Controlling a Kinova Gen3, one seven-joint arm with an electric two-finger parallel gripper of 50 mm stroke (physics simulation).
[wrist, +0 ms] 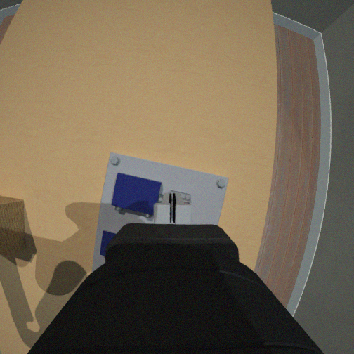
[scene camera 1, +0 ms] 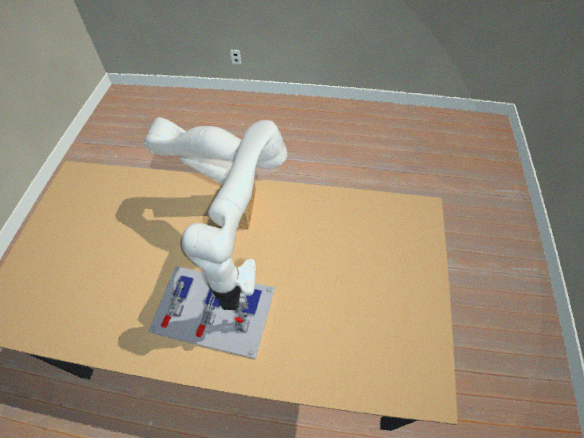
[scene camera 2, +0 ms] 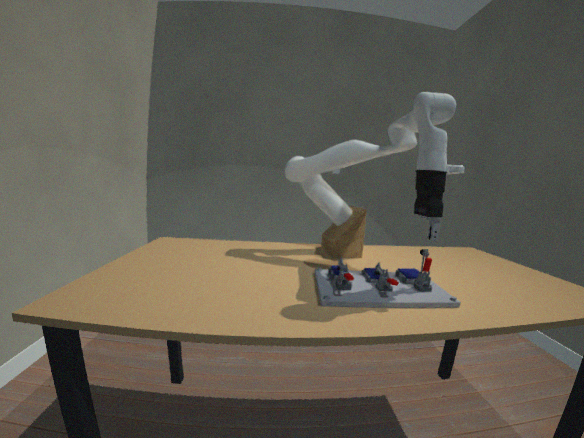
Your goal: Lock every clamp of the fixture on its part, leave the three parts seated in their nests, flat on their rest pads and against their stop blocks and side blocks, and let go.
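Places are measured from the arm's base along level axes (x ahead, y left, z up), in centimetres.
Pixels of known places: gripper, fingertip midpoint: (scene camera 1: 244,306) (scene camera 2: 432,239); arm's base, origin of the base link: (scene camera 2: 344,217).
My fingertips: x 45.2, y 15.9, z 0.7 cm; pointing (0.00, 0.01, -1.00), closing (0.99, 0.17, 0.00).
For each thing: its top centre in the pictures, then the offset to it from my fingertips. "spot": a spot on its surface instead. Level surfaces: height alone.
- left clamp, middle of its top: (scene camera 2: 345,264) (scene camera 1: 171,302) dy -23.8, dx +1.1, dz -7.2 cm
- middle clamp, middle of its top: (scene camera 2: 385,269) (scene camera 1: 206,311) dy -12.8, dx +1.2, dz -8.2 cm
- left part, middle of its top: (scene camera 2: 339,269) (scene camera 1: 183,286) dy -23.7, dx -6.0, dz -10.8 cm
- middle part, middle of its top: (scene camera 2: 376,272) (scene camera 1: 216,291) dy -12.7, dx -6.8, dz -11.8 cm
- right clamp, surface spot: (scene camera 2: 424,281) spot: dy -1.6, dx +1.7, dz -11.2 cm
- right part, middle of its top: (scene camera 2: 412,272) (scene camera 1: 248,300) dy -1.7, dx -6.2, dz -11.3 cm
- wooden table, its level: dz -14.9 cm
The grey fixture plate (scene camera 1: 227,346) (scene camera 2: 357,300) (wrist: 150,168) bears three blue parts, which look flat; contact with pads and blocks is too small to tell. The left clamp (scene camera 1: 175,305) (scene camera 2: 342,281) and middle clamp (scene camera 1: 208,314) (scene camera 2: 383,281) have red handles low and arms over the left part (scene camera 1: 187,284) and middle part (scene camera 2: 371,273) (wrist: 106,243). The right clamp (scene camera 2: 424,281) (wrist: 185,197) has its red handle upright and its arm raised off the right part (scene camera 1: 253,303) (scene camera 2: 410,273) (wrist: 136,194). My gripper (scene camera 2: 433,237) (wrist: 171,202) is shut, empty, just above the right clamp; its fingers are hidden in scene camera 1.
The plate lies on the wooden table (scene camera 1: 350,300) (scene camera 2: 210,295). The brown arm pedestal (scene camera 2: 345,237) (wrist: 12,225) stands behind the fixture. The left and middle clamps stand beside the right one, and corner bolts (wrist: 115,160) (wrist: 221,183) stick up from the plate.
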